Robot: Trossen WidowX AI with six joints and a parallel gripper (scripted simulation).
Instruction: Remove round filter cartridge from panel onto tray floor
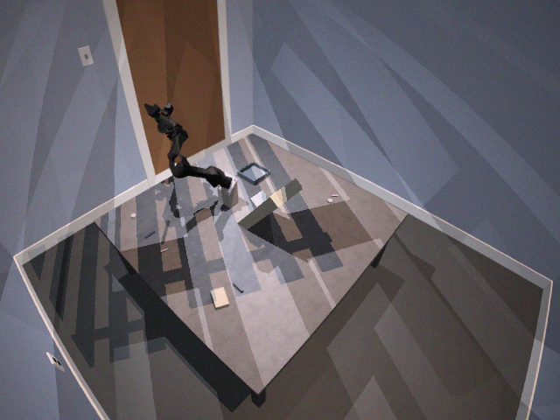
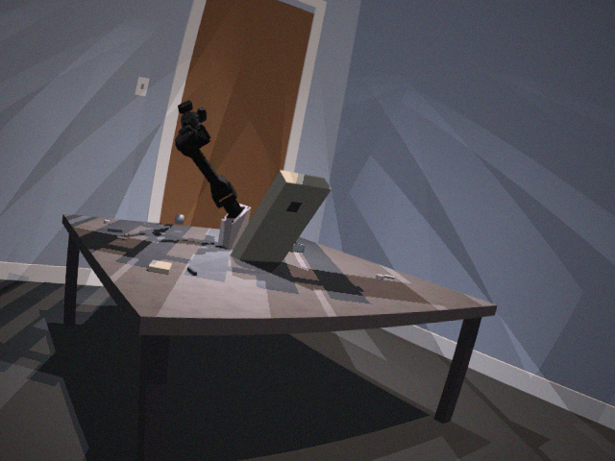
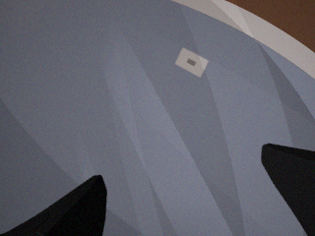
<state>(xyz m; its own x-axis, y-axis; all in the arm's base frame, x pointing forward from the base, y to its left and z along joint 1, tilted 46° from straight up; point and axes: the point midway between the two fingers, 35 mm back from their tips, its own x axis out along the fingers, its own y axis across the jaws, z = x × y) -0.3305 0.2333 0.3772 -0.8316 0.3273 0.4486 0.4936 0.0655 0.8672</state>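
The filter cartridge is 78 cm ahead of my gripper tip, 29 cm below it and 6 cm to the left of it. The rest, counted from my gripper tip: pale flat card 81 cm ahead, 52 cm below, 41 cm to the right; service panel 73 cm ahead, 36 cm below, 7 cm to the left; blue-grey tray 51 cm below, 40 cm to the left, 40 cm ahead.
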